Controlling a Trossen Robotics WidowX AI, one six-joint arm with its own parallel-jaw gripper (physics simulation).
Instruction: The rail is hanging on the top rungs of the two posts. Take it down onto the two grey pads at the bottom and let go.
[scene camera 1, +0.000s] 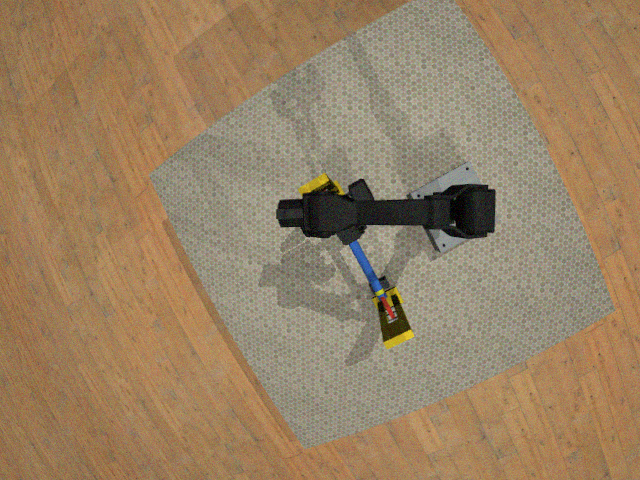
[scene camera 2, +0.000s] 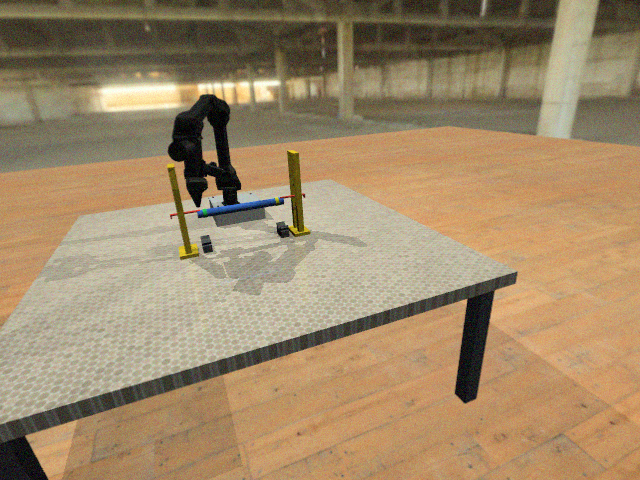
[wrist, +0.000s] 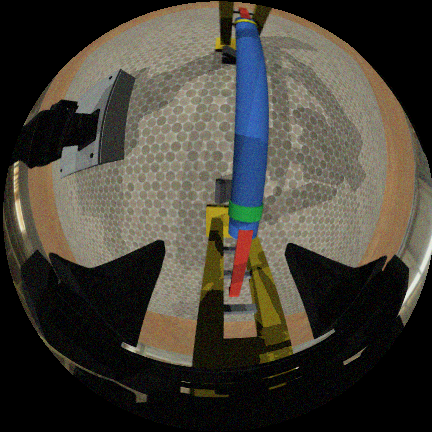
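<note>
The rail, a blue bar with red ends, hangs between the left yellow post and the right yellow post. Its red ends pass through them partway up, well above the table; which rungs hold them is unclear. The green band is at the left post, the yellow band at the right. Small dark grey pads, the left one and the right one, sit by the post feet. My gripper is open and empty, pointing down above the rail's green end.
The arm's grey base plate stands on the tiled table behind the rail, as seen in the second scene view. In the overhead view the arm covers the rail's green end and part of the left post. Wooden floor surrounds the table.
</note>
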